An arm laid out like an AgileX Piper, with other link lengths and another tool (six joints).
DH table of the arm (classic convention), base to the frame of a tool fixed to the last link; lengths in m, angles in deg. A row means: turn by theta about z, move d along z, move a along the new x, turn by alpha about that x. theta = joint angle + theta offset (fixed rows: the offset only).
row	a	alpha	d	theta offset
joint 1	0	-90	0.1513	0
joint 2	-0.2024	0	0	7.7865
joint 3	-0.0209	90	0	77.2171
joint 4	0	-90	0.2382	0
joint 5	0	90	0	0
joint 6	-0.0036	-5	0.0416	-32.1
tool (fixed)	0	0	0.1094	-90
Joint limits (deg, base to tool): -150..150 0..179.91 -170..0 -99.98..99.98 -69.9..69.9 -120..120
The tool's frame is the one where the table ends.
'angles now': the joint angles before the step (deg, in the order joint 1, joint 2, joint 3, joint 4, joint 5, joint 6). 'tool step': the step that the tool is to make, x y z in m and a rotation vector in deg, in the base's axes. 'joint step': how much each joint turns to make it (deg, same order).
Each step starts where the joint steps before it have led.
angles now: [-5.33, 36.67, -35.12, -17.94, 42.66, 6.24]
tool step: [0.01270, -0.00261, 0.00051, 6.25, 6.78, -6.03]
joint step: [0.00, 10.23, -8.59, 1.21, 7.31, 5.94]
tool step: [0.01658, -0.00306, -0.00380, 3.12, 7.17, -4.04]
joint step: [0.01, 10.70, -8.37, 0.54, 6.05, 3.08]
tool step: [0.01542, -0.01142, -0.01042, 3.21, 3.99, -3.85]
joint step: [-3.45, 8.22, -4.96, 2.70, 1.14, 0.01]
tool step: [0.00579, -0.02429, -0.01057, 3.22, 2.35, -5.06]
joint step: [-6.71, 5.55, -2.96, 3.74, 0.00, -2.28]
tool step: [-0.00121, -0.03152, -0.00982, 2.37, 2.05, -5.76]
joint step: [-7.51, 4.86, -2.69, 2.60, 0.25, -2.37]
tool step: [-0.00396, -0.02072, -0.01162, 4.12, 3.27, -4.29]
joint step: [-5.53, 5.06, -3.13, 3.19, 2.64, -2.18]
